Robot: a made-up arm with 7 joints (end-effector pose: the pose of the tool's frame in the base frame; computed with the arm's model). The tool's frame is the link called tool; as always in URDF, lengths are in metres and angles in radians. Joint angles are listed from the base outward.
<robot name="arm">
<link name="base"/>
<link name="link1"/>
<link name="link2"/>
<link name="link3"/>
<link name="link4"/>
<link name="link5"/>
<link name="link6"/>
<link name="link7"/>
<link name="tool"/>
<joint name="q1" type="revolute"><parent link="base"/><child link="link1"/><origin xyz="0 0 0.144" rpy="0 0 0"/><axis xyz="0 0 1"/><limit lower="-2.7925" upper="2.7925" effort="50" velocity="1.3"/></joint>
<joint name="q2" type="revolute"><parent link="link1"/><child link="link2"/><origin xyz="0 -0.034 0.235" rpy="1.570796 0 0"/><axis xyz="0 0 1"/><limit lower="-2.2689" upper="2.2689" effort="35" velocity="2.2"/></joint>
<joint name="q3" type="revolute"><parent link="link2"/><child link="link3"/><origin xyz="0 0.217 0.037" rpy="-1.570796 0 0"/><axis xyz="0 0 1"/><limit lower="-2.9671" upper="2.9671" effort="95" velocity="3"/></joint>
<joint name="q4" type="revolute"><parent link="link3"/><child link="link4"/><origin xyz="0.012 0.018 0.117" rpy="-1.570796 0 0"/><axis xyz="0 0 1"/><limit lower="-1.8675" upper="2.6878" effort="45" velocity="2.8"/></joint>
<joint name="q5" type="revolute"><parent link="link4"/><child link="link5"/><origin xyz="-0.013 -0.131 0.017" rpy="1.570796 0 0"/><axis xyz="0 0 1"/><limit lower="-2.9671" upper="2.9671" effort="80" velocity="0.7"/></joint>
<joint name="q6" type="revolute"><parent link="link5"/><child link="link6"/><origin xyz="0 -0.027 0.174" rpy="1.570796 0 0"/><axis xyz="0 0 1"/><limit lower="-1.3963" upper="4.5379" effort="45" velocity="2.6"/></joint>
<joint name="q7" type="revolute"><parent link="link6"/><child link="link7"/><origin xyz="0.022 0.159 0.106" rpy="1.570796 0 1.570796"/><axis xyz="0 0 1"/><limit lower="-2.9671" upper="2.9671" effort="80" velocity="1"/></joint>
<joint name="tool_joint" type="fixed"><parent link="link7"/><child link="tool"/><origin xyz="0 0 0" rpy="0 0 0"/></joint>
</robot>
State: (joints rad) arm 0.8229 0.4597 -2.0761 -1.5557 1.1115 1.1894 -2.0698
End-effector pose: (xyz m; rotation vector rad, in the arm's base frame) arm -0.3250 0.1297 0.7454 -1.0604 0.1144 0.3569
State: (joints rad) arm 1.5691 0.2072 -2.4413 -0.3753 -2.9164 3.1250 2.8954
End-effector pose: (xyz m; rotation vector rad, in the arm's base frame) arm 0.1631 0.0559 0.8643 1.5488 -0.4138 1.8928
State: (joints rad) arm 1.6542 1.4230 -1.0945 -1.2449 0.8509 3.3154 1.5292
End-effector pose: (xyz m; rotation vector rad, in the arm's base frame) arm 0.0474 -0.4718 0.3617 -2.1654 1.1471 0.0713
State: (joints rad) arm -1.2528 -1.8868 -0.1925 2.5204 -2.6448 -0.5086 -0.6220
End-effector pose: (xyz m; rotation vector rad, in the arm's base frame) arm -0.0578 0.0388 -0.0326 -0.5741 -2.6224 1.5392
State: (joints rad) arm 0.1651 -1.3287 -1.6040 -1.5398 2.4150 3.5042 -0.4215
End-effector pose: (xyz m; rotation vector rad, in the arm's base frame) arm 0.3996 0.1260 0.3140 -0.4201 0.6779 -1.8985
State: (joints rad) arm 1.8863 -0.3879 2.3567 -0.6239 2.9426 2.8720 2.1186
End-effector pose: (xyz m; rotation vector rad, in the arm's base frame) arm 0.1507 0.1583 0.8833 0.1489 -0.5843 0.0769
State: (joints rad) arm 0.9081 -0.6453 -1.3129 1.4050 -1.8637 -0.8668 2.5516
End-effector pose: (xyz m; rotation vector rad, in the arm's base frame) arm 0.5803 0.0262 0.8151 -0.8468 -0.8034 1.6917
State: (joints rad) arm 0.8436 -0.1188 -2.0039 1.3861 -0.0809 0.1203 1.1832
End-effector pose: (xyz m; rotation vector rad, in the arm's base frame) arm 0.1852 -0.4728 0.8497 1.1471 -2.6755 0.5266
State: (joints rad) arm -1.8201 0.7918 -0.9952 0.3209 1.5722 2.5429 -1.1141
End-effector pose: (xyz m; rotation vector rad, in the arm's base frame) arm -0.1811 0.3645 0.7393 -1.6654 0.1751 0.7642
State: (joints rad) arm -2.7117 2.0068 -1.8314 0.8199 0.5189 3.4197 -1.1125
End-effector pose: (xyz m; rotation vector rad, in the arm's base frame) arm 0.1814 0.3205 0.1182 2.1616 -0.6443 1.2370
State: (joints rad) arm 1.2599 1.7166 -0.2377 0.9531 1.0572 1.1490 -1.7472
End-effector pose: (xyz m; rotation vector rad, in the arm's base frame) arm 0.1098 -0.6334 0.6047 0.5349 0.5264 -2.6541
